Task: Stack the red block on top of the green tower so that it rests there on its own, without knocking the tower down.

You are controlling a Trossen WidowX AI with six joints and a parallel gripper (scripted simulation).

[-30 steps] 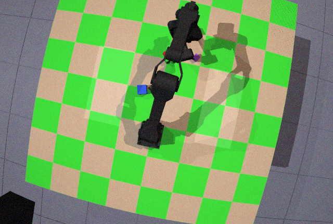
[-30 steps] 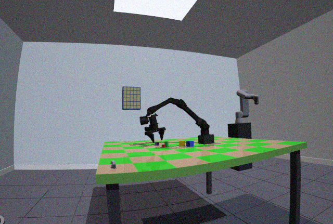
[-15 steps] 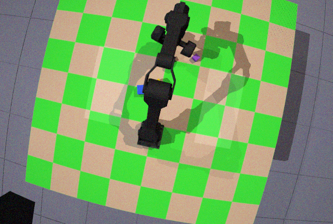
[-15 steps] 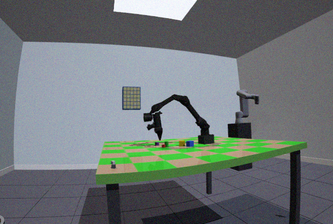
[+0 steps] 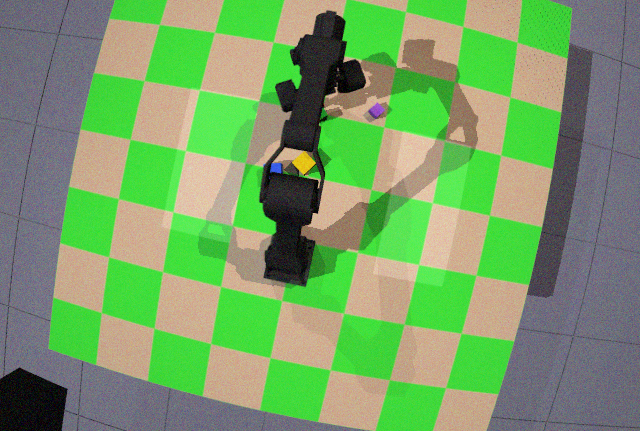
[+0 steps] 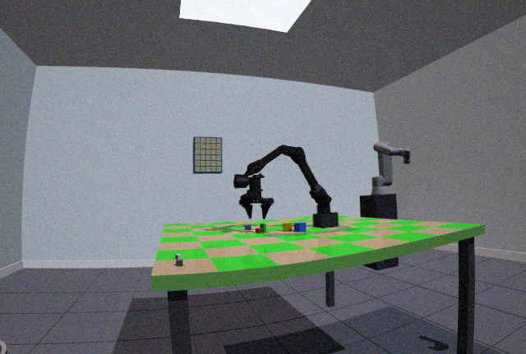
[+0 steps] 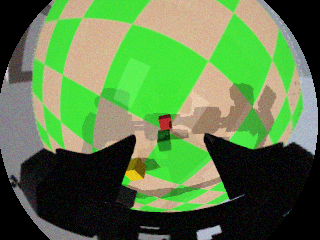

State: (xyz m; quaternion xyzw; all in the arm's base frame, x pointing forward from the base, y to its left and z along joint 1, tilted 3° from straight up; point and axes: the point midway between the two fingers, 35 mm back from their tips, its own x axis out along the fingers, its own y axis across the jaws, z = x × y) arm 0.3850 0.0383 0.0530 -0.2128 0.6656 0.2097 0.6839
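My gripper tip is 6 cm above the red block. Round my gripper tip: blue block: 20 cm behind, 6 cm to the left, 5 cm below; then yellow block: 16 cm behind, 5 cm below, 1 cm to the right; then purple block: 14 cm to the right, 6 cm below, 2 cm ahead.
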